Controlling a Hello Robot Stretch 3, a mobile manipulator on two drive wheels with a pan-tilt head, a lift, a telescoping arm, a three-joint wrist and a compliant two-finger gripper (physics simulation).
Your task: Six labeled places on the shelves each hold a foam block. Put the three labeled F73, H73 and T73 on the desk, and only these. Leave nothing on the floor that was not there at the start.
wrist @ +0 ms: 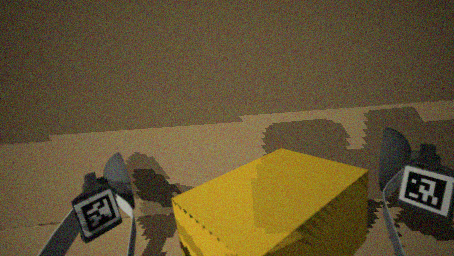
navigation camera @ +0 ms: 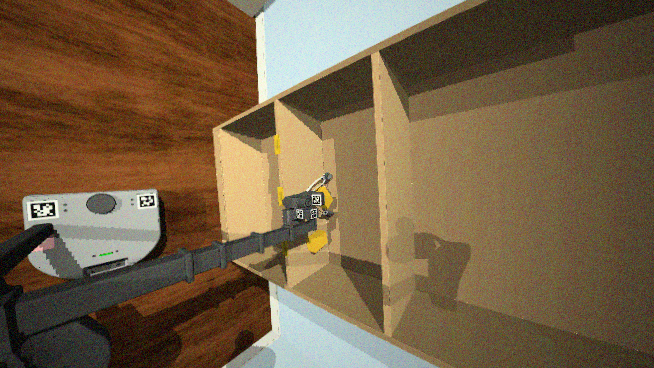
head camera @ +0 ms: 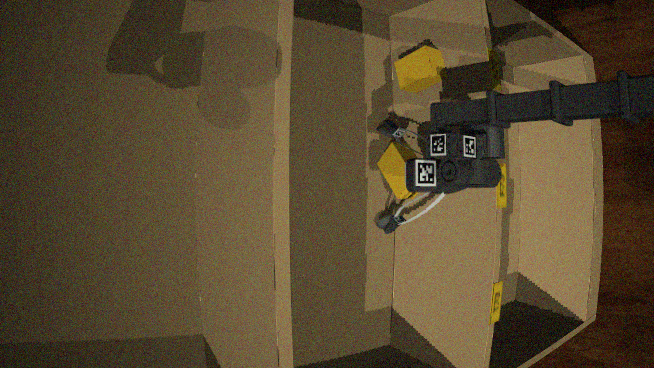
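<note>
Visible in the scene is the gripper (head camera: 381, 176), which the wrist view (wrist: 248, 160) shows too. A brown shelf unit (head camera: 183, 183) can also be seen, and the navigation camera view (navigation camera: 485, 168) shows the brown shelf unit as well.
</note>
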